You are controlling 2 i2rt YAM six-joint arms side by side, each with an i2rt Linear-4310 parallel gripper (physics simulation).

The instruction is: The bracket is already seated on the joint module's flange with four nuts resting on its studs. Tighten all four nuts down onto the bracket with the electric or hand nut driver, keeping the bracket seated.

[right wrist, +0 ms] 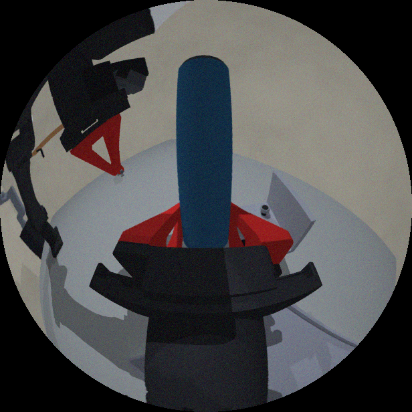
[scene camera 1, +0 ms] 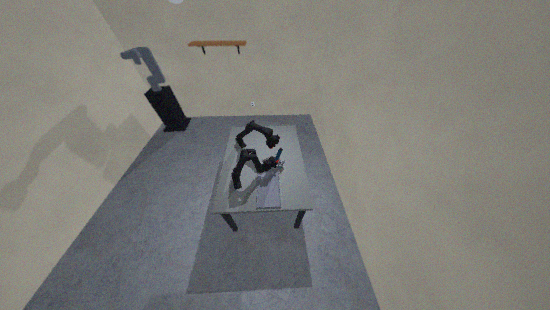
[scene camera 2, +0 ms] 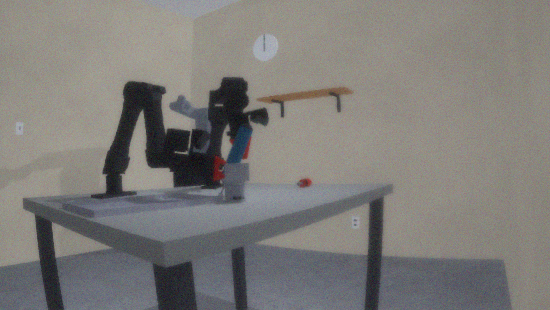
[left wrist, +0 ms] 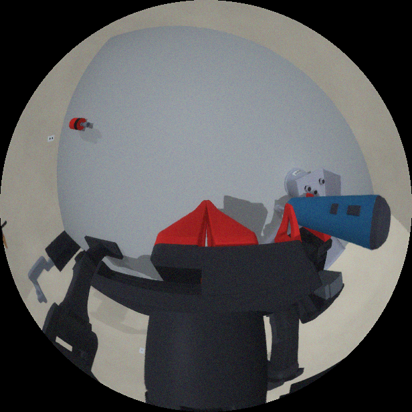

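Where they show: left gripper, fingertip midpoint: [scene camera 1: 271, 148] [scene camera 2: 245, 159]; right gripper, fingertip midpoint: [scene camera 1: 277, 158]; left arm's base, link origin: [scene camera 1: 240, 142] [scene camera 2: 213, 187]; right arm's base, link origin: [scene camera 1: 236, 180] [scene camera 2: 114, 196].
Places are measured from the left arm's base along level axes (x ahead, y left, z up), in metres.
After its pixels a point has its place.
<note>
A blue nut driver [scene camera 1: 279, 154] @[y -0.551, x 0.215, z 0.171 m] [scene camera 2: 241, 142] @[y -0.552, x 0.229, z 0.170 m] [left wrist: 345, 220] [right wrist: 204, 150] stands tilted, its lower end by the bracket. My right gripper [right wrist: 205, 206] is shut on it. The pale grey bracket [scene camera 2: 236, 171] @[y -0.612, x 0.223, z 0.087 m] [left wrist: 330, 182] [right wrist: 294, 215] sits on the joint module [scene camera 2: 234, 191] @[y -0.608, x 0.215, z 0.032 m] [left wrist: 294, 181]. Three nuts, one of them a nut [left wrist: 321, 181] near the bracket's edge, show in the left wrist view; one nut [right wrist: 265, 210] shows in the right wrist view. The driver's tip and any nut under it are hidden. My left gripper [left wrist: 206, 205] [right wrist: 117, 172] is shut and empty, above the table beside the driver.
A small red tool [scene camera 2: 304, 183] @[y -0.080, x 0.412, z 0.016 m] [left wrist: 78, 124] with a grey tip lies on the table [scene camera 2: 280, 218] @[y -0.859, x 0.357, z -0.005 m]. A flat pale slab [scene camera 1: 268, 195] @[y -0.804, x -0.072, z 0.004 m] [scene camera 2: 100, 210] @[y -0.945, x -0.025, z 0.015 m] lies beside the joint module. A grey arm [scene camera 1: 152, 65] on a black pedestal [scene camera 1: 167, 107] and a wooden shelf [scene camera 1: 217, 43] [scene camera 2: 306, 94] are beyond the table.
</note>
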